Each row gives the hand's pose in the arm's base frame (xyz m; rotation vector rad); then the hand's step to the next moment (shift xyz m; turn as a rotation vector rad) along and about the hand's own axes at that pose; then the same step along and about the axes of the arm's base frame.
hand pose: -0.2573 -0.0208 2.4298 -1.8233 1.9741 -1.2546
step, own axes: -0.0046 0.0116 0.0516 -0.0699 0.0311 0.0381
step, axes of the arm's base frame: 0.0252 -0.0204 -0.0420 0.0175 0.0415 -0.0726
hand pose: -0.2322 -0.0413 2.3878 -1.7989 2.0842 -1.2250
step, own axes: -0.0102 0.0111 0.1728 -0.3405 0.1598 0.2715
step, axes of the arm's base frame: 0.0931 -0.0751 -0.1256 0.1281 0.1602 -0.4161
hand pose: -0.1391 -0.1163 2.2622 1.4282 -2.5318 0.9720
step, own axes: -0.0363 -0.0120 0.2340 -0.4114 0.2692 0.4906
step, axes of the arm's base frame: 0.0842 -0.1081 -0.1935 0.1321 0.1305 -0.6693
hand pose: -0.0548 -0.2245 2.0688 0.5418 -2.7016 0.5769
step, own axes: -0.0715 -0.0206 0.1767 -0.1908 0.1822 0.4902
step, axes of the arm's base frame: 0.0305 -0.0750 -0.1738 -0.0238 -0.0077 -0.5561
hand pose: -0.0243 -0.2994 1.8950 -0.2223 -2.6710 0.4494
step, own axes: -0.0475 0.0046 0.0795 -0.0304 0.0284 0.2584
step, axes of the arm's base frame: 0.0089 -0.0283 -0.0879 -0.0814 -0.0518 -0.2433
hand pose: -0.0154 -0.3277 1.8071 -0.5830 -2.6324 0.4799
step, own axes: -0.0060 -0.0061 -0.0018 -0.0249 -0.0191 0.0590
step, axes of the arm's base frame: 0.0038 -0.0075 0.0022 -0.0119 -0.0420 -0.0506
